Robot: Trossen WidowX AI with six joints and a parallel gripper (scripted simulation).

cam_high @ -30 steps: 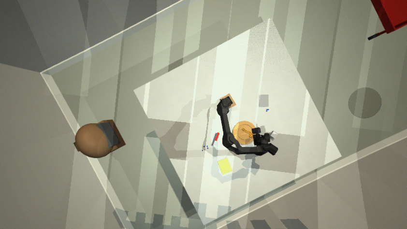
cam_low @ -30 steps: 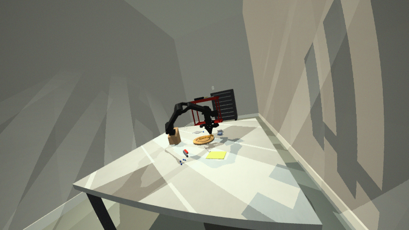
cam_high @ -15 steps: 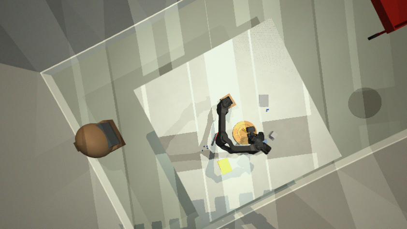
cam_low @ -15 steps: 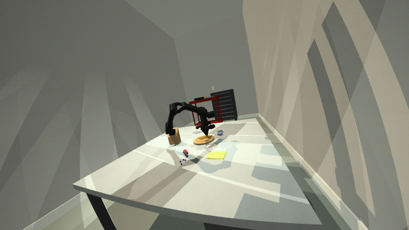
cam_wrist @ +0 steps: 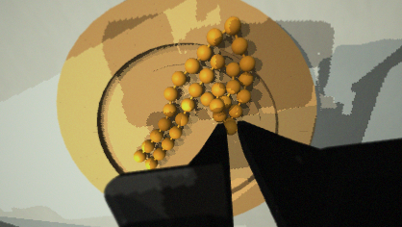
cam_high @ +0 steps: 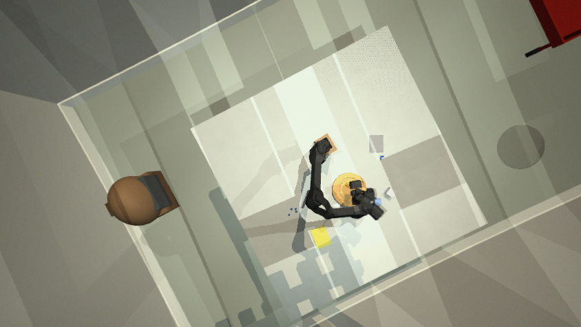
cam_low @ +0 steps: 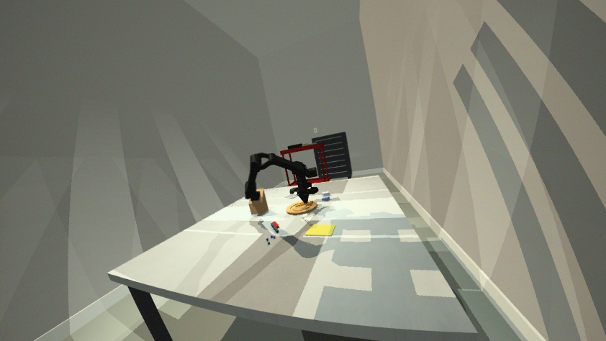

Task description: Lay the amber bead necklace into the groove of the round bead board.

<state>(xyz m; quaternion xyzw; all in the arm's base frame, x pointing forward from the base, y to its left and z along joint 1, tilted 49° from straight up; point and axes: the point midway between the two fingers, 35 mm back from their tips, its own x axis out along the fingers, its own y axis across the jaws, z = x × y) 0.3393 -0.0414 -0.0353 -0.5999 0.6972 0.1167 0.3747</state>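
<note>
My gripper tip is now 4 cm past the round bead board and 2 cm above it. From my gripper tip the other things lie so: light blue cube (12 cm ahead, 10 cm to the left, 2 cm below); then red-handled tool (12 cm behind, 23 cm to the right, 2 cm below); then white cube (11 cm ahead, 20 cm to the left, 2 cm below).
</note>
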